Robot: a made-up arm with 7 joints. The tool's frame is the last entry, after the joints.
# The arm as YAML. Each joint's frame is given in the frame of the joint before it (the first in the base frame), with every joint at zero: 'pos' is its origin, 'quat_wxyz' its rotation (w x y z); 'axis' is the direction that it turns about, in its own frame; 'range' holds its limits. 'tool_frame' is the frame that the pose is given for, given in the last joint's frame.
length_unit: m
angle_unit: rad
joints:
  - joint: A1
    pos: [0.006, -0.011, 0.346]
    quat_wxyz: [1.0, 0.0, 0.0, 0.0]
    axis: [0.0, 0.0, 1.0]
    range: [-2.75, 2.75]
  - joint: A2
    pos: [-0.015, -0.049, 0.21]
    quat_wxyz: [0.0, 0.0, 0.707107, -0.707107]
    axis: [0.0, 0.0, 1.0]
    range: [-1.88, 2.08]
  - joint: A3
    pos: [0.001, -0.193, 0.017]
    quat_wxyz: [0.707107, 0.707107, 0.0, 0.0]
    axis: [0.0, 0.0, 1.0]
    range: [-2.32, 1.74]
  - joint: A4
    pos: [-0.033, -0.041, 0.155]
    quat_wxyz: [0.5, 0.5, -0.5, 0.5]
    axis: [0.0, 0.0, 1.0]
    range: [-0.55, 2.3]
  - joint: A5
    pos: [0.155, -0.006, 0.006]
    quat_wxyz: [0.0, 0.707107, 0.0, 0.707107]
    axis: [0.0, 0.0, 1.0]
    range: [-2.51, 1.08]
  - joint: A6
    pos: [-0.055, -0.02, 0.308]
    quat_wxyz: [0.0, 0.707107, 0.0, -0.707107]
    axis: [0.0, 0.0, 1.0]
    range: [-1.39, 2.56]
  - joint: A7
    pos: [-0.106, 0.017, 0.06]
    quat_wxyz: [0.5, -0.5, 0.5, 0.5]
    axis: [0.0, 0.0, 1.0]
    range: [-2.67, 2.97]
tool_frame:
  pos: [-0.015, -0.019, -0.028]
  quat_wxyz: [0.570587, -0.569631, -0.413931, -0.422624]
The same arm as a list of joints. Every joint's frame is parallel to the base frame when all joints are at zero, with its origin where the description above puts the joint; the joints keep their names.
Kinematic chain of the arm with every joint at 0, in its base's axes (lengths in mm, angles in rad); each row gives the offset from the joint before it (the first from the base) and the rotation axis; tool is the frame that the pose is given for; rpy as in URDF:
A1: xyz 6 -11 346 axis +z
A2: xyz -15 -49 210 axis -y
A3: xyz -1 -17 193 axis +z
A4: xyz 33 41 155 axis +y
A5: xyz -6 6 155 axis +z
A6: xyz 20 -55 308 axis -y
A7: xyz 17 -60 106 axis +x
tool: xyz -28 -15 -19 rpy -0.0062 0.0107 0.3048
Joint limits (rad, base to tool): -2.75..2.75 -1.88..2.08 -2.32..1.74 -0.55..2.3 -2.51..1.08 -1.39..2.56 -2.67..2.97

